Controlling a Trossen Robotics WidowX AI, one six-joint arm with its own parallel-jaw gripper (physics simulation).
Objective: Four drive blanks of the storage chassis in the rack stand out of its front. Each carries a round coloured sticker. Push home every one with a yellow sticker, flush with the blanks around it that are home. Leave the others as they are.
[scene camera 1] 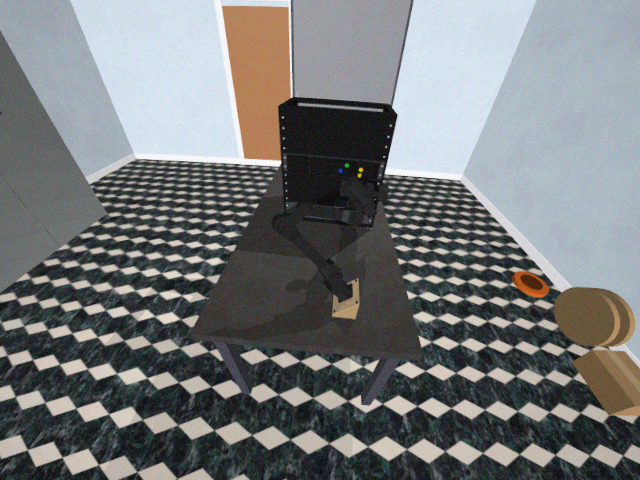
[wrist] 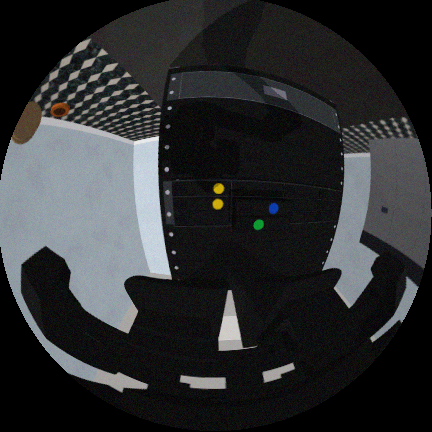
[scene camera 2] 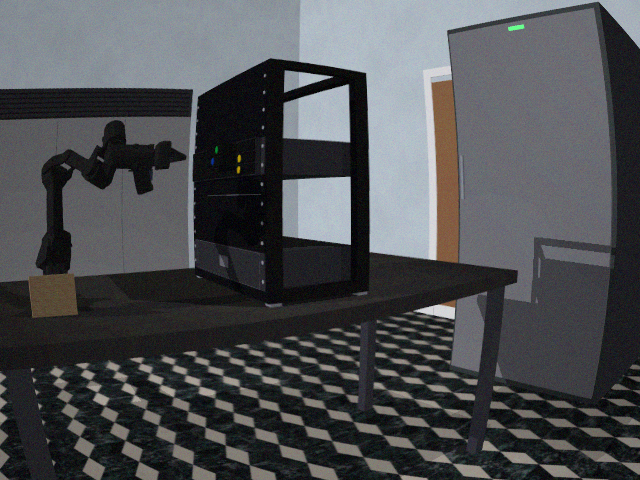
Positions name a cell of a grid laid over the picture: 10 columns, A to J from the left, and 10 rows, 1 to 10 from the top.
black rack: scene camera 1 F4; wrist F4; scene camera 2 D4
